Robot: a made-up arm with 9 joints. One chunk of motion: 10 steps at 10 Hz.
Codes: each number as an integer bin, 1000 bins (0 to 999) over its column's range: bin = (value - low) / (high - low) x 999, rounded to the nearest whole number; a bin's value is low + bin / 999 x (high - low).
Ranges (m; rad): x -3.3..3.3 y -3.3..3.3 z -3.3..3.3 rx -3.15..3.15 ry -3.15..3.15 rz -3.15..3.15
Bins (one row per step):
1: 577 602 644 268 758 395
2: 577 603 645 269 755 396
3: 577 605 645 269 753 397
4: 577 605 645 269 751 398
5: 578 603 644 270 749 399
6: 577 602 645 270 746 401
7: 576 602 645 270 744 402
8: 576 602 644 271 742 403
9: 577 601 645 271 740 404
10: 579 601 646 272 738 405
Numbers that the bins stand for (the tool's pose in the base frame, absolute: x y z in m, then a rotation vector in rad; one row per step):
1: 0.5120 0.6772 0.9547 -1.4599 1.6302 -0.6590
2: 0.5120 0.6838 0.9613 -1.4536 1.6113 -0.6527
3: 0.5120 0.6970 0.9613 -1.4536 1.5986 -0.6464
4: 0.5120 0.6970 0.9613 -1.4536 1.5860 -0.6401
5: 0.5186 0.6838 0.9547 -1.4473 1.5734 -0.6338
6: 0.5120 0.6772 0.9613 -1.4473 1.5545 -0.6212
7: 0.5054 0.6772 0.9613 -1.4473 1.5419 -0.6149
8: 0.5054 0.6772 0.9547 -1.4410 1.5293 -0.6086
9: 0.5120 0.6706 0.9613 -1.4410 1.5167 -0.6023
10: 0.5252 0.6706 0.9679 -1.4347 1.5041 -0.5959

